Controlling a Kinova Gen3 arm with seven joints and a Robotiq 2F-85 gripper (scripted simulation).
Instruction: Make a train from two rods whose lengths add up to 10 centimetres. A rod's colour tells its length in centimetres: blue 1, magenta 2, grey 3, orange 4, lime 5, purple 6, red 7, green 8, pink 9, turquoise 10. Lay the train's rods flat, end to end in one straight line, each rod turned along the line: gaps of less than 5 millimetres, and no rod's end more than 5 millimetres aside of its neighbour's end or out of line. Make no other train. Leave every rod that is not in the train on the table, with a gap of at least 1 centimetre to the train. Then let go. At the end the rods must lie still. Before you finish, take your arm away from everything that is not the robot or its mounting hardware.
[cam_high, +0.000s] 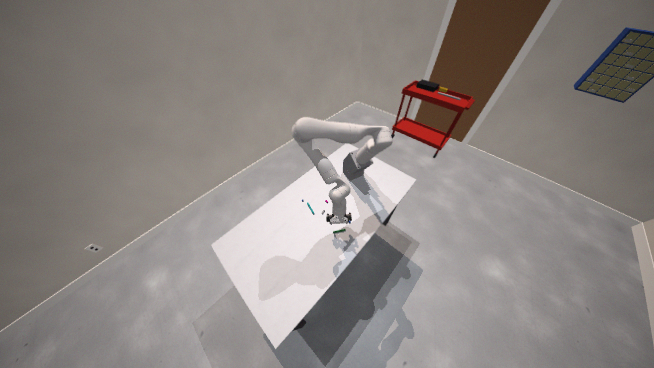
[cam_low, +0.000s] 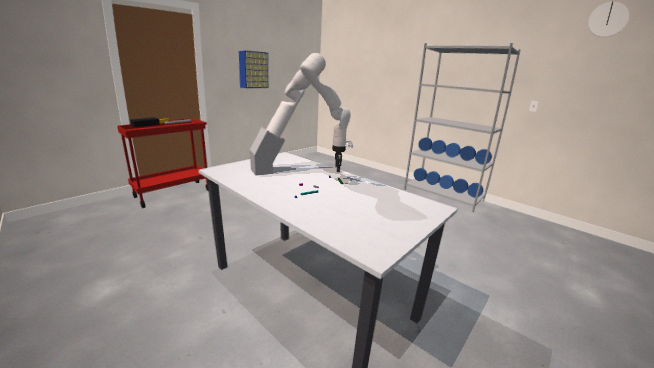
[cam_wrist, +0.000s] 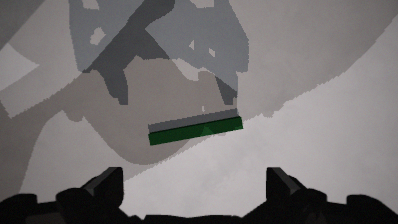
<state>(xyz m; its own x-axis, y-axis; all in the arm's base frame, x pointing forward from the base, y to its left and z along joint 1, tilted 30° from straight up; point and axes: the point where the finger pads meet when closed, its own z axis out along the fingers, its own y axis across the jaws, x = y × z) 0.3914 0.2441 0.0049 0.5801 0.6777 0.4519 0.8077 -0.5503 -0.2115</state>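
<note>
Right now the magenta rod is 21 cm to the right of my hand, 8 cm below it and 6 cm behind it. From my hand the other things lie so: grey rod 16 cm to the right, 8 cm below, 1 cm ahead; then green rod 8 cm below, 2 cm to the left, 1 cm ahead; then turquoise rod 23 cm to the right, 8 cm below, 6 cm ahead.
</note>
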